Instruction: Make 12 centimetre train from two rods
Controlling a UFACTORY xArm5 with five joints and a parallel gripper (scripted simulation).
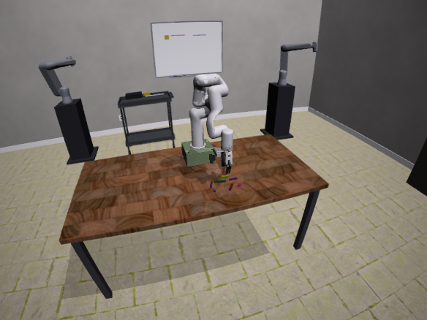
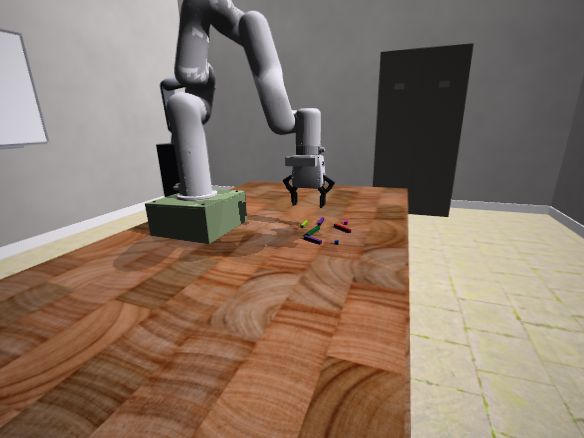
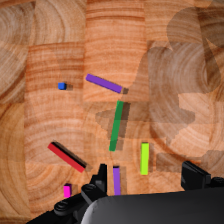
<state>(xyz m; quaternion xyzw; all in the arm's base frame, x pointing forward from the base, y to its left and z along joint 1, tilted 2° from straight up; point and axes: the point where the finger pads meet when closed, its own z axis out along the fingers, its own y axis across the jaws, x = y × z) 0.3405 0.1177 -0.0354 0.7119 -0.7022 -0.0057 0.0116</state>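
The lime rod lies 7 cm below my hand and 1 cm behind it. The rest, counted from my hand: green rod: 7 cm below, 5 cm to the right, 3 cm ahead; then magenta rod: 11 cm ahead, 7 cm below, 6 cm to the left; then red rod: 11 cm ahead, 7 cm below.
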